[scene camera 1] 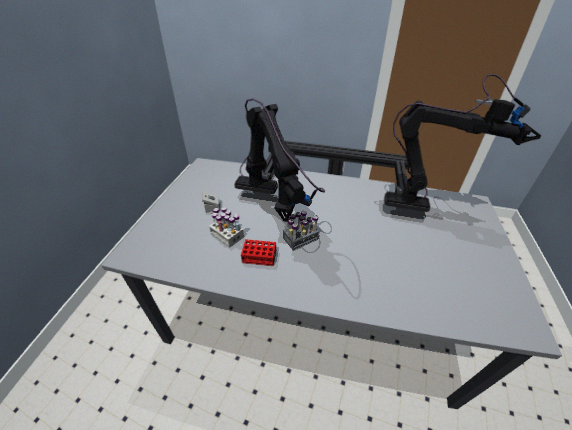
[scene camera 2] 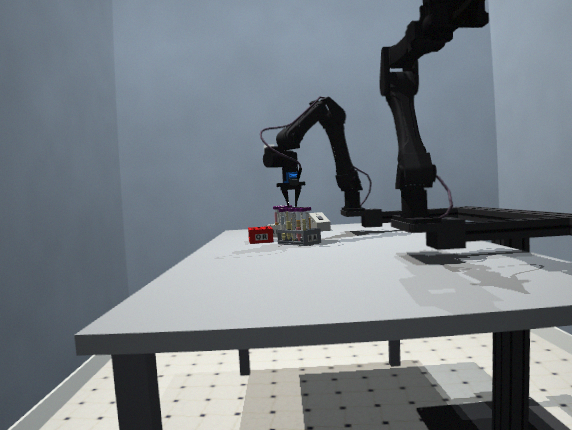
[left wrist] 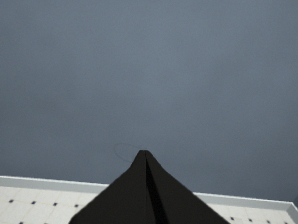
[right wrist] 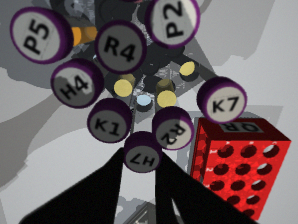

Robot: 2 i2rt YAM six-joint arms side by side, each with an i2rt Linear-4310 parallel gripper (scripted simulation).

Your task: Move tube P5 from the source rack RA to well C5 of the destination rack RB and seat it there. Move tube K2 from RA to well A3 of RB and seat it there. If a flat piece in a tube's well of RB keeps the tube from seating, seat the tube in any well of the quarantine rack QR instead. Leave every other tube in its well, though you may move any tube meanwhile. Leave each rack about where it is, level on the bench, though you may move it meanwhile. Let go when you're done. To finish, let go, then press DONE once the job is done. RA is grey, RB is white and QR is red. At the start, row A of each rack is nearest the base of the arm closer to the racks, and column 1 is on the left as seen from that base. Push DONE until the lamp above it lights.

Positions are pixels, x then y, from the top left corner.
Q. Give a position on a red rack QR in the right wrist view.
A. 228, 139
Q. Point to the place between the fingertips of my right gripper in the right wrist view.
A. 140, 157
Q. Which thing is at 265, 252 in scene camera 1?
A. A red rack QR.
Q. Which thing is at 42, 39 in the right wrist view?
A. A tube.
